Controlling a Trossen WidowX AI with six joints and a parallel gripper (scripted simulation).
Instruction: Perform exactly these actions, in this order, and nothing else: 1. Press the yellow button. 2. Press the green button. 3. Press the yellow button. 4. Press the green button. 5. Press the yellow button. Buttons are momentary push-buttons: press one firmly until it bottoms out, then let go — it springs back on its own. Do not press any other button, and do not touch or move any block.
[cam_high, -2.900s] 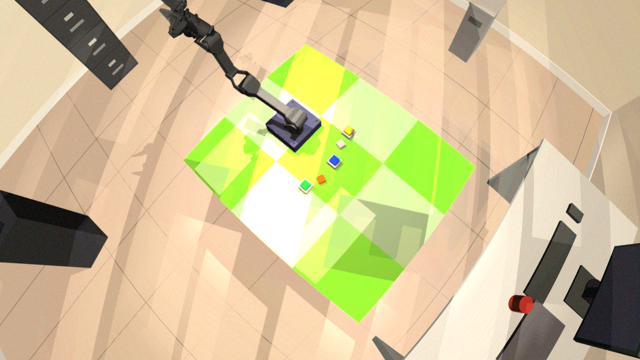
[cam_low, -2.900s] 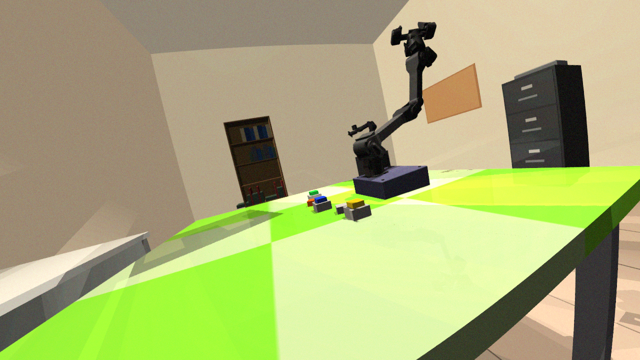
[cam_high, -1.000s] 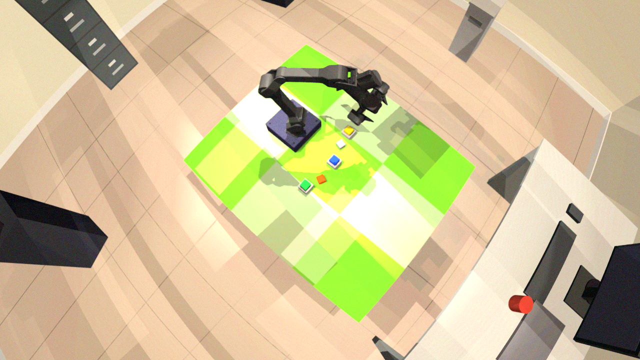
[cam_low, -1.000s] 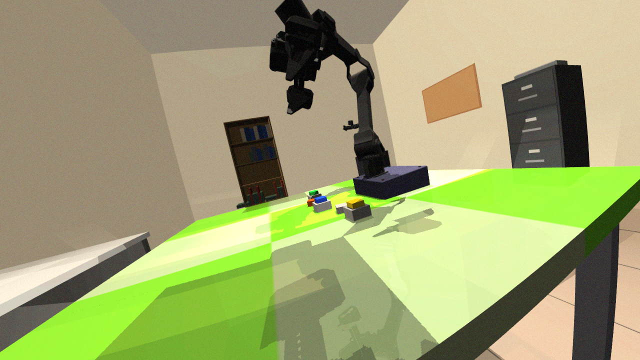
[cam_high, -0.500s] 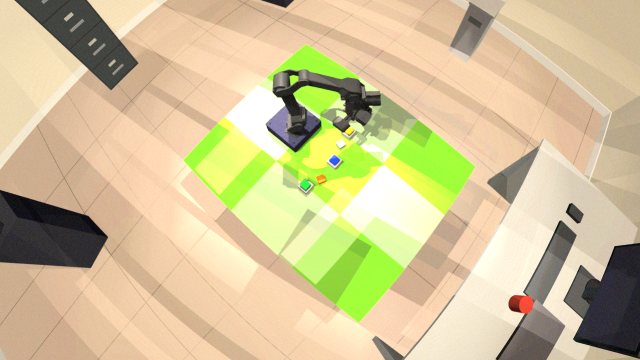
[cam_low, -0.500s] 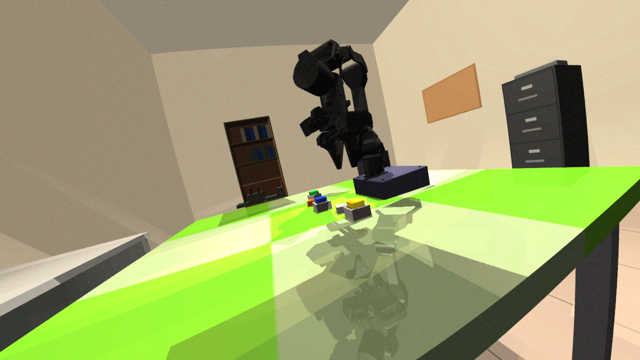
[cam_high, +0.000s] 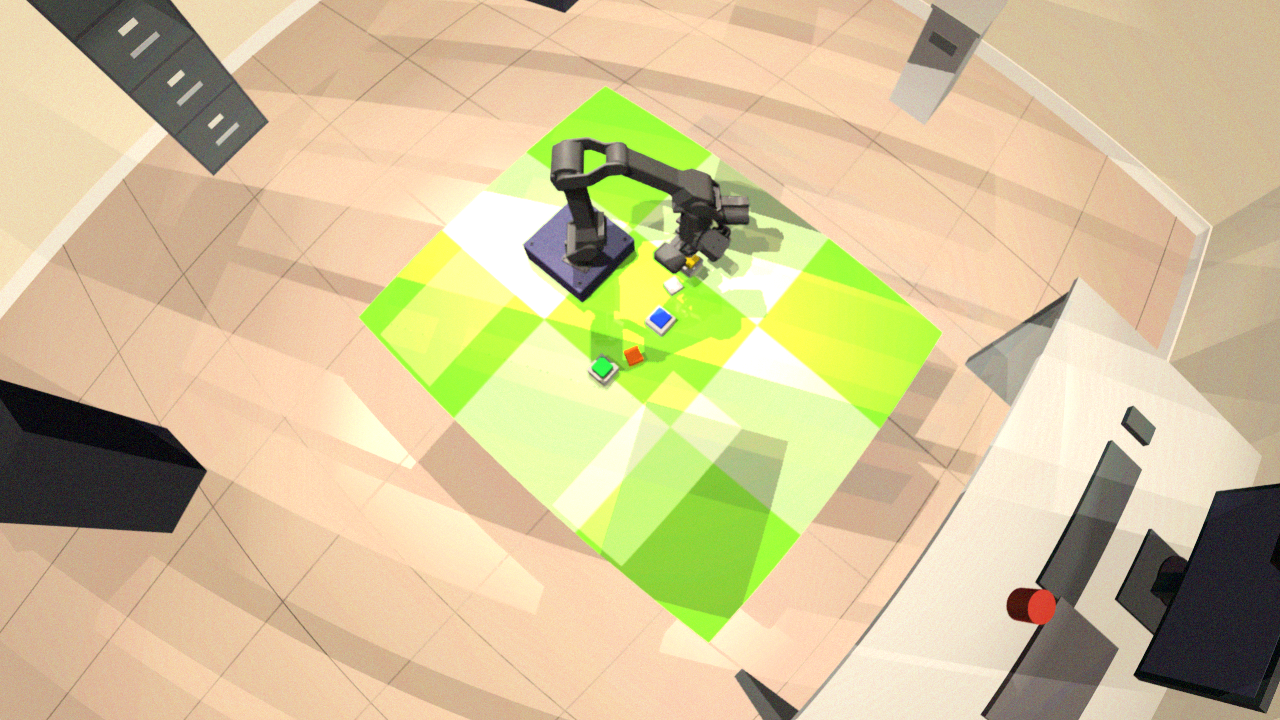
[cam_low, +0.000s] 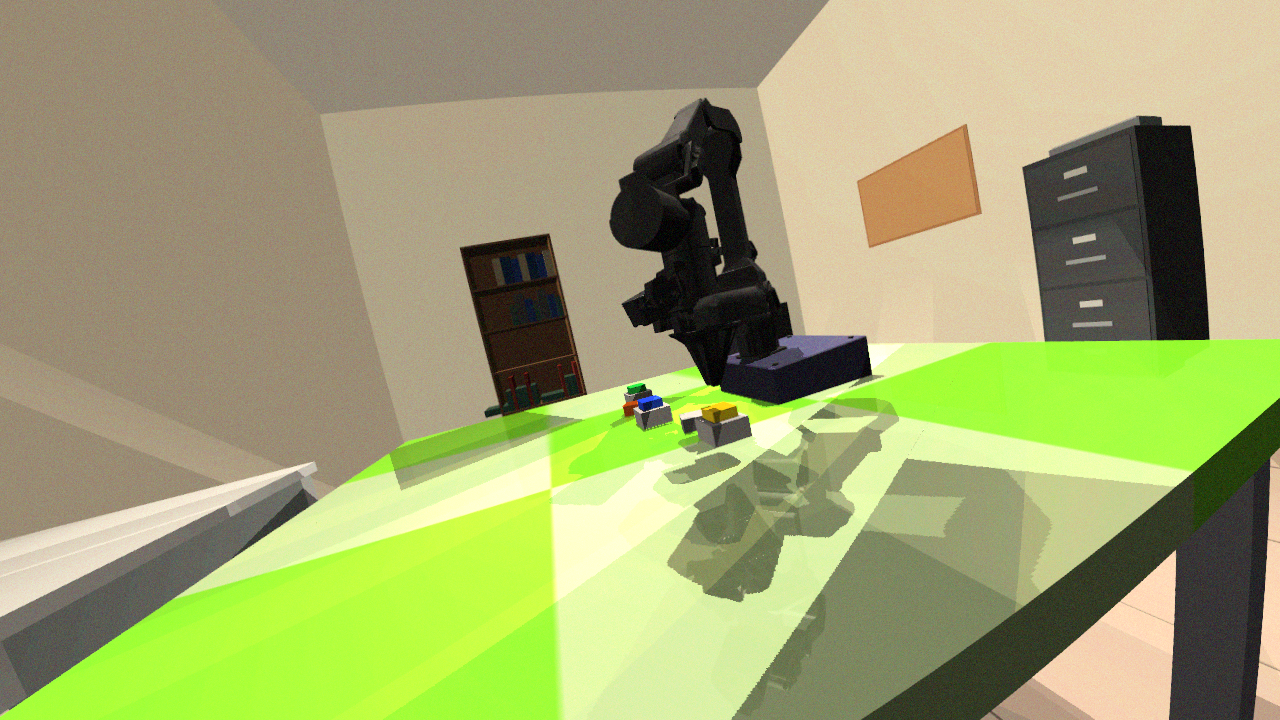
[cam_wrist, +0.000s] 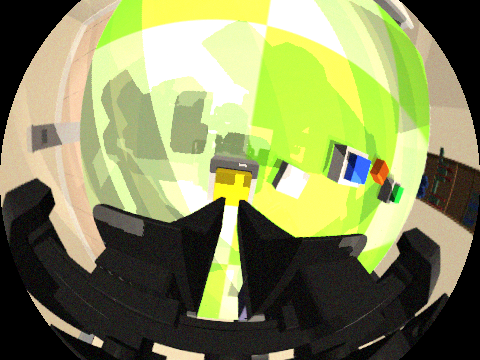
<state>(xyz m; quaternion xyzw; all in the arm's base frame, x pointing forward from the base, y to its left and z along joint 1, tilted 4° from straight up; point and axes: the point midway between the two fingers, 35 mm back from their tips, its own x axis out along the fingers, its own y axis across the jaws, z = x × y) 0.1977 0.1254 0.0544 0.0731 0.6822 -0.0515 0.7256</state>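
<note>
Now: gripper tip 3 cm above the yellow button. From my gripper tip the other things lie so: blue button 15 cm to the right, 3 cm below, 2 cm ahead; then orange block 25 cm to the right, 6 cm below, 1 cm ahead; then grey block 7 cm to the right, 6 cm below.
</note>
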